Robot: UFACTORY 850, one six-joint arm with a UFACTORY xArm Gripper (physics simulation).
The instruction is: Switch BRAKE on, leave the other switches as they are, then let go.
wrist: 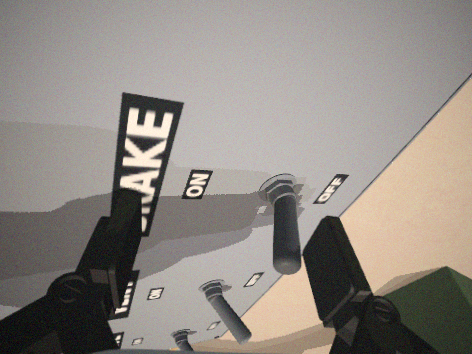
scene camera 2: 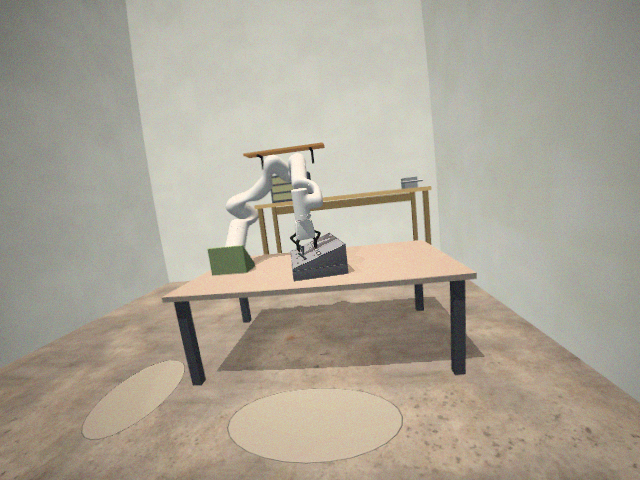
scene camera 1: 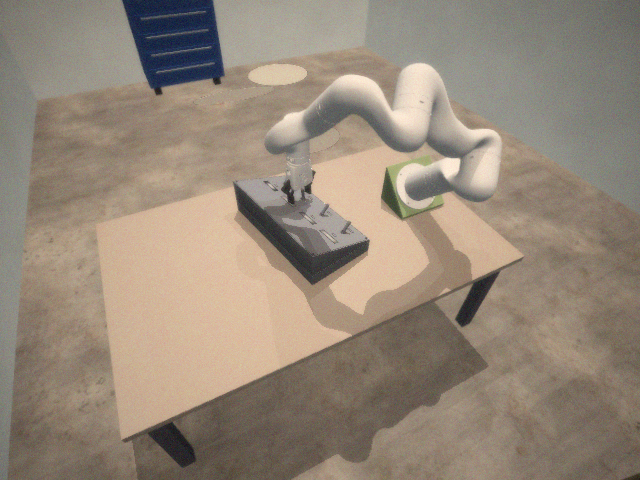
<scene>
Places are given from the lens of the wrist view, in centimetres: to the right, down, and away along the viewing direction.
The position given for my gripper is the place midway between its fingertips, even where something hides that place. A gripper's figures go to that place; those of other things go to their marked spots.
my gripper (wrist: 231, 224): 0, 2, 13
brake lever (wrist: 287, 260): 2, 3, 11
</scene>
